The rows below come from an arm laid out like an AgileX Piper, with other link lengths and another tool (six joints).
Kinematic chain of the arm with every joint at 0, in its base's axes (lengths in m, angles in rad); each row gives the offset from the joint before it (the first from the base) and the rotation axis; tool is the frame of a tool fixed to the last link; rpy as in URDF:
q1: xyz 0 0 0.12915 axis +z
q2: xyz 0 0 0 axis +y
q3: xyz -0.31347 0 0.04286 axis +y
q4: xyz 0.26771 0 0.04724 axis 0.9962 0 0.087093
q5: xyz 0 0 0 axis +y
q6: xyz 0.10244 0 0.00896 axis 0.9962 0 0.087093
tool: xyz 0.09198 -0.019 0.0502 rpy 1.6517 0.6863 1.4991
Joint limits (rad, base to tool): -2.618..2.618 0..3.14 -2.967..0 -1.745..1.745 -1.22..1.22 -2.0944..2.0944
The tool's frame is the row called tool.
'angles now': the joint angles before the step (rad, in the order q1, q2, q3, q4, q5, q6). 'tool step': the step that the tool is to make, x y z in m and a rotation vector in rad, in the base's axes. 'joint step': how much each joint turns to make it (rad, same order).
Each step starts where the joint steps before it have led.
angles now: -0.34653, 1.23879, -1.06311, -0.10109, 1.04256, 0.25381
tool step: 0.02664, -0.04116, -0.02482, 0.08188, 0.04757, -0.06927
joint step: -0.12113, 0.18085, -0.10632, 0.08358, -0.00187, -0.06766
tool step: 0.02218, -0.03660, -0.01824, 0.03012, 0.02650, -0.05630
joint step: -0.06264, 0.14639, -0.10470, 0.01750, -0.00409, -0.01010
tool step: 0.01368, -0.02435, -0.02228, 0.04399, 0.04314, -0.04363
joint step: -0.03699, 0.12039, -0.08700, 0.01418, 0.02634, 0.00389
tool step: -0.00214, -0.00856, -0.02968, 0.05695, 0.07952, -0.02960
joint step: -0.01892, 0.08037, -0.02648, 0.00183, 0.04368, 0.01112
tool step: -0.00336, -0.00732, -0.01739, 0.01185, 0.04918, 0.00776
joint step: -0.01359, 0.04199, -0.00398, -0.01600, 0.00952, -0.01656
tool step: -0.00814, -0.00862, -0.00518, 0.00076, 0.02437, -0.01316
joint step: -0.02194, 0.01131, 0.00000, -0.01359, 0.00907, -0.00439
